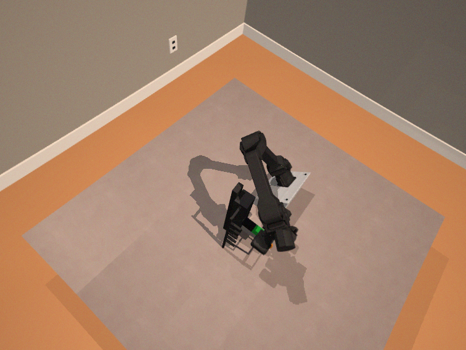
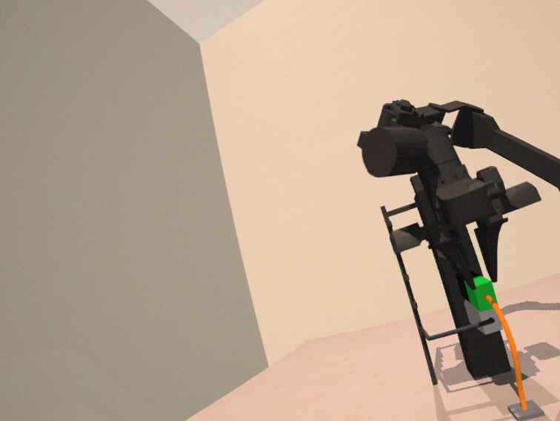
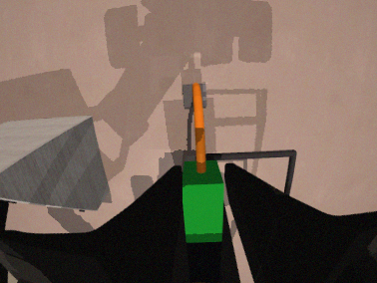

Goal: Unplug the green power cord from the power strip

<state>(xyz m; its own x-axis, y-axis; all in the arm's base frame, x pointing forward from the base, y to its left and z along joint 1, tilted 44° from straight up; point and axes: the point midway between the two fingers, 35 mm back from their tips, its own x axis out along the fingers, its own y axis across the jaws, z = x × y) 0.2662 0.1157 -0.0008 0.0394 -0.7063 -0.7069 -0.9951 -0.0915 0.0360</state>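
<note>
The green plug lies 50 mm to the right of my gripper tip and 10 mm ahead of it. From my gripper tip the other things lie so: thin black rack frame (110 mm to the right, 100 mm ahead); grey pad (150 mm below, 20 mm to the left).
</note>
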